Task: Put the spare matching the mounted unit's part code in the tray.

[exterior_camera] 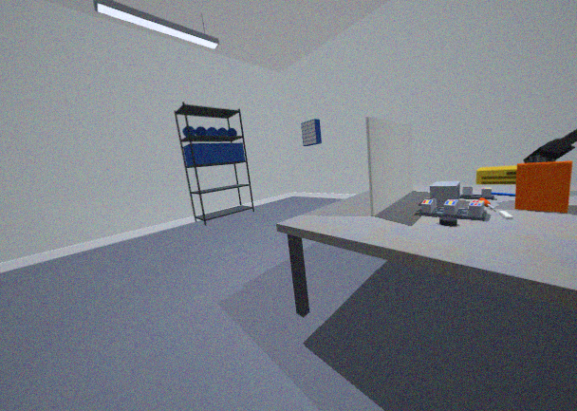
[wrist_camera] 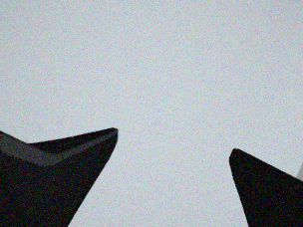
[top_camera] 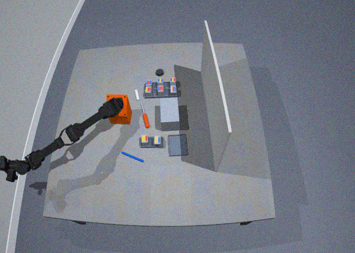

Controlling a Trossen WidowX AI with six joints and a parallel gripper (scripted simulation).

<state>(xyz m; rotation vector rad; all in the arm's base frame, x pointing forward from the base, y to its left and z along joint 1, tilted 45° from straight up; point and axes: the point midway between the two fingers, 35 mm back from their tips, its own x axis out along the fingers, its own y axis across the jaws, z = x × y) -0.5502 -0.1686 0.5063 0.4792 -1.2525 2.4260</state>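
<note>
Now: gripper tip 76 cm short of the grey spare block, 65 cm to the right of it and 32 cm above it. Round my gripper tip: grey square tray 93 cm ahead, 35 cm below, 29 cm to the left; white cable tie bundle 68 cm ahead, 64 cm to the left, 35 cm below; blue marker pen 68 cm ahead, 35 cm below, 22 cm to the left.
</note>
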